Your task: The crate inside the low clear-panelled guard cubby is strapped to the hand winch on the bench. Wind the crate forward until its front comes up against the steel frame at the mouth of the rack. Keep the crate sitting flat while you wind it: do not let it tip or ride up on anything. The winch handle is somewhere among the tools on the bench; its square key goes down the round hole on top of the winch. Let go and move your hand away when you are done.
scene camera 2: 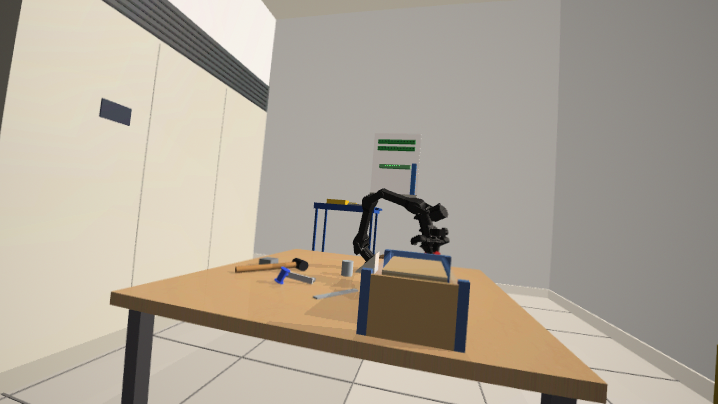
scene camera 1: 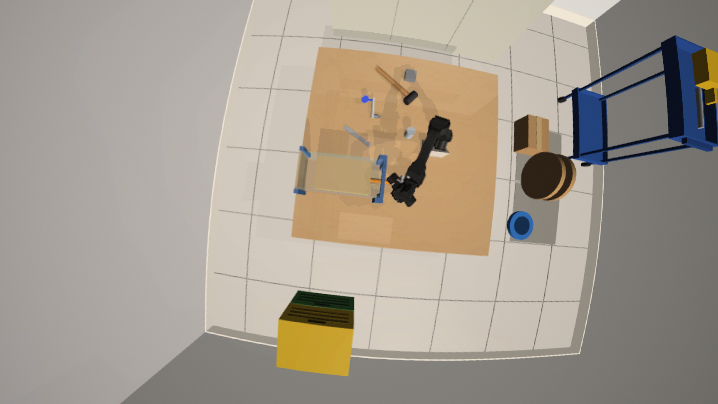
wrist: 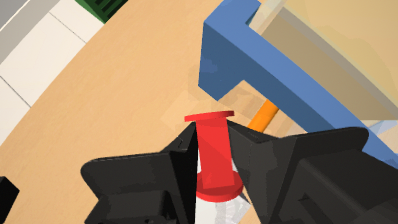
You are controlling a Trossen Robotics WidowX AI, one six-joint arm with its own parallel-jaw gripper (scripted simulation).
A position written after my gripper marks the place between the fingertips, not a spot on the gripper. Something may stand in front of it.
I see my gripper (scene camera 2: 435,259) and a red grip (wrist: 217,182).
My gripper also shows in the wrist view (wrist: 208,124).
